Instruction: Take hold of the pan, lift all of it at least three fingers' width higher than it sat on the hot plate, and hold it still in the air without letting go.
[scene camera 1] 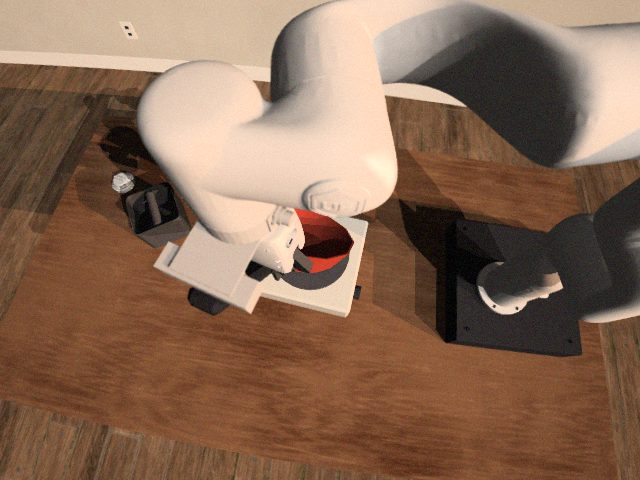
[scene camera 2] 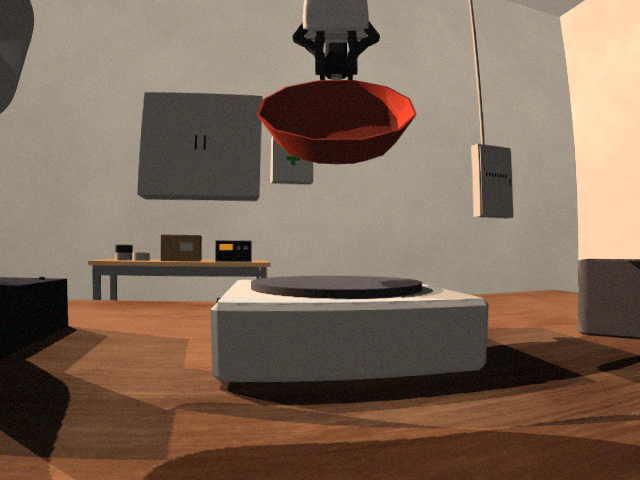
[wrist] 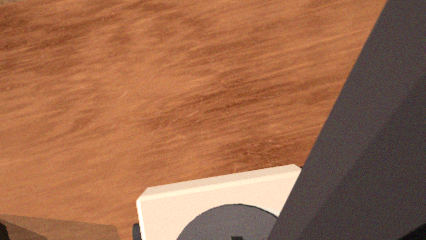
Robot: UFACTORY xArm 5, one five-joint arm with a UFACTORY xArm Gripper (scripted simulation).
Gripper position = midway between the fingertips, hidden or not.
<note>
I see my gripper (scene camera 2: 336,78), a hot plate (scene camera 2: 295,328), a pan (scene camera 2: 321,111) and a dark bin (scene camera 1: 158,200).
The hot plate shows as well in scene camera 1 (scene camera 1: 331,291). The pan is seen too in scene camera 1 (scene camera 1: 327,242) and in the wrist view (wrist: 358,172). My gripper shows as well in scene camera 1 (scene camera 1: 267,264). The wrist view misses the dark bin: it is out of frame.
</note>
